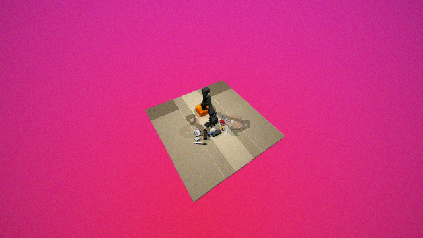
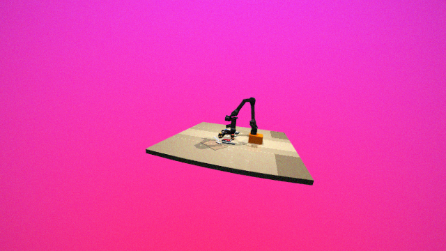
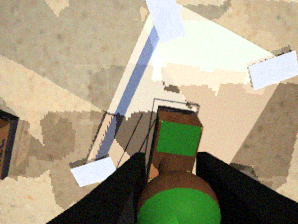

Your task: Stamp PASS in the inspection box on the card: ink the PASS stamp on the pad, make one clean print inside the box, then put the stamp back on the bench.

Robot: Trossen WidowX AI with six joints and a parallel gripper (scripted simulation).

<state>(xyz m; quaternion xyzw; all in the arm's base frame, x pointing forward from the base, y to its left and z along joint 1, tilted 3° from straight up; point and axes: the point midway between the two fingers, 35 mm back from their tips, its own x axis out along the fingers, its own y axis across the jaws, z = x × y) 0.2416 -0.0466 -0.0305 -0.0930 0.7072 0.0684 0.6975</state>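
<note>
Right now the white card is 10 mm ahead of my gripper tip and 20 mm below it. From my gripper tip the other things lie so: long dark flat slab: 70 mm ahead, 130 mm to the right, 10 mm below; stamp: 20 mm behind, 90 mm to the left; stamp with blue knob: 100 mm ahead, 80 mm to the right.
</note>
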